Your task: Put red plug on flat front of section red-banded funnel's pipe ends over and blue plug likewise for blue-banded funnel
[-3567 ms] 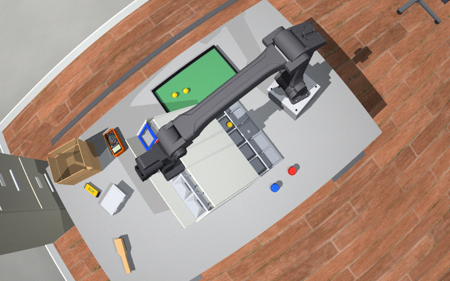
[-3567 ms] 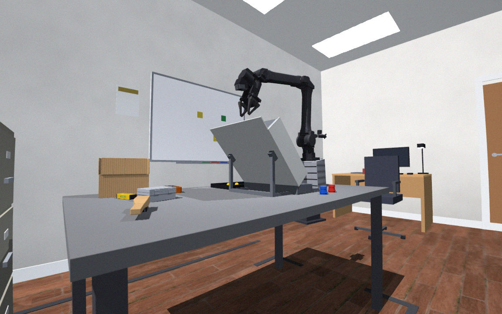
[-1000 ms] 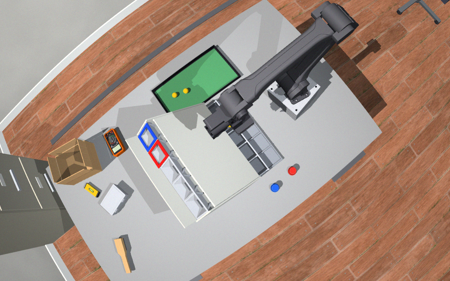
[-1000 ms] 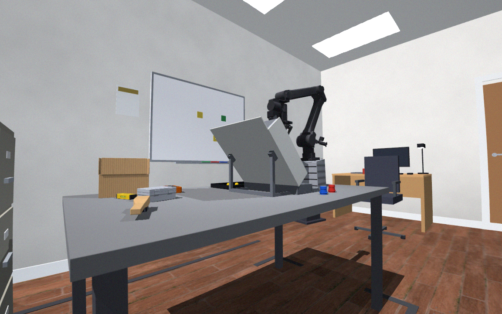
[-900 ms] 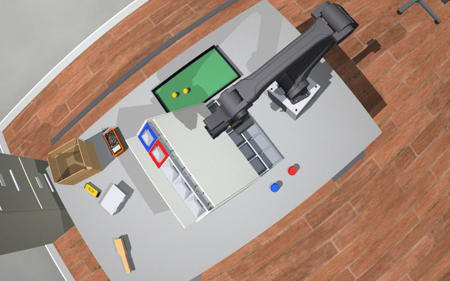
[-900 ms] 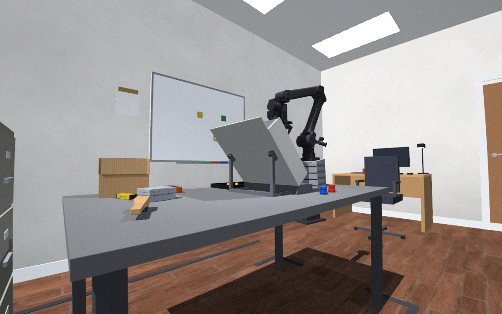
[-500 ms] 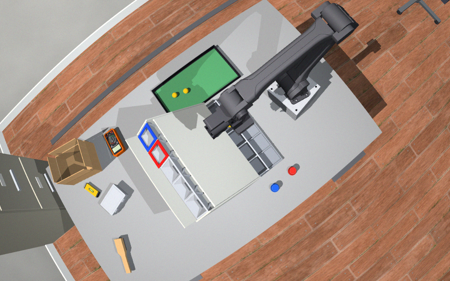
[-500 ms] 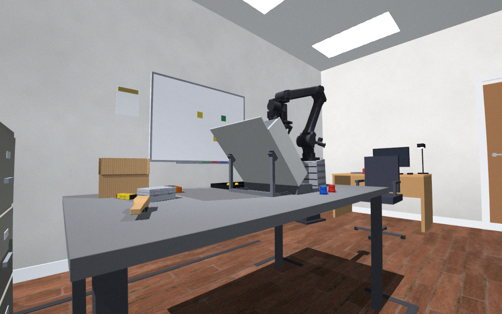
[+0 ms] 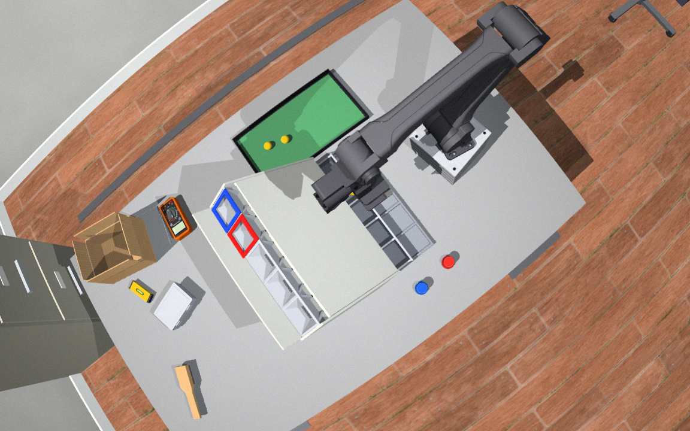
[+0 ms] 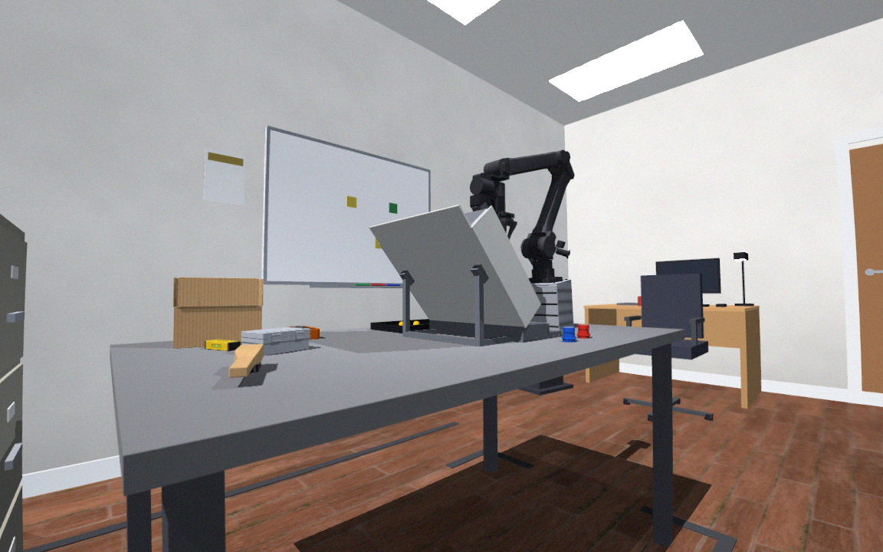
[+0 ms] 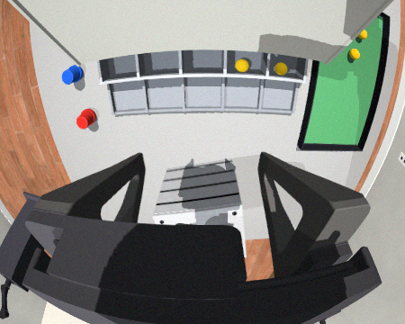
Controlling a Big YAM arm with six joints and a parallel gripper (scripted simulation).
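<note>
Right now my hand is 32 cm to the left of the green tray, 29 cm above it and 8 cm short of it. Round my hand: multimeter (56 cm ahead, 28 cm below, 26 cm to the right); then sloped cover (14 cm ahead, 9 cm below, 2 cm to the left); then grey case (68 cm ahead, 27 cm below, 1 cm to the right).
</note>
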